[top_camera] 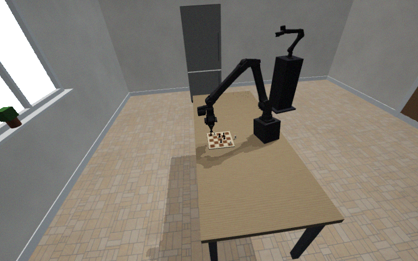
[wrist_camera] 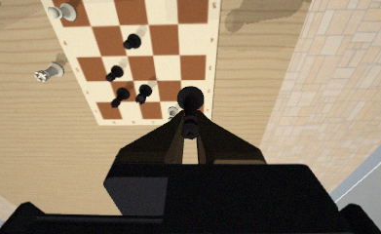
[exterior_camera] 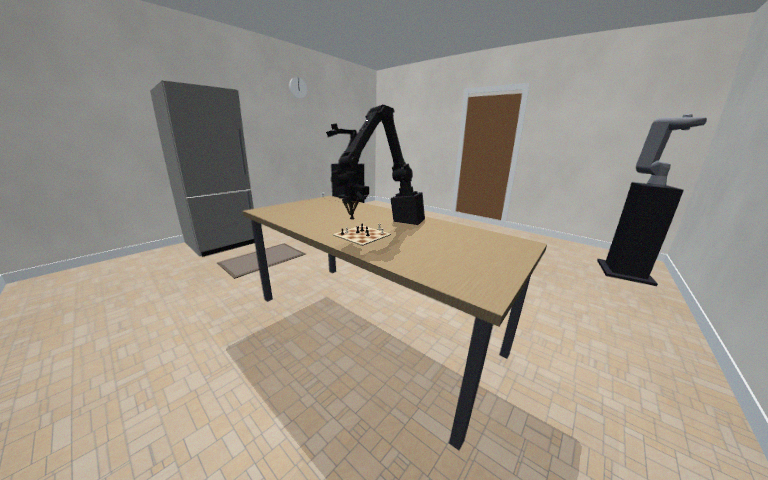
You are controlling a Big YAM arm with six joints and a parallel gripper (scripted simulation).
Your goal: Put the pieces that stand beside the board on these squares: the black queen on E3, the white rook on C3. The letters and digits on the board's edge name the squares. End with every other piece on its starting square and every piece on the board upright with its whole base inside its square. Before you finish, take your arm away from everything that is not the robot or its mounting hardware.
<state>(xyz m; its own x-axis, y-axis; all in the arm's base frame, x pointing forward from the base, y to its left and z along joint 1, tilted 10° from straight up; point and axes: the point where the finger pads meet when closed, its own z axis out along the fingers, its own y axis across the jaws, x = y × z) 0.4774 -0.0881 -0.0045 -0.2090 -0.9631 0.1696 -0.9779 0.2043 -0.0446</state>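
The chessboard is 70 mm behind my hand, 20 mm to the left of it and 130 mm below it. The rest, counted from my hand: black queen (10 mm to the left).
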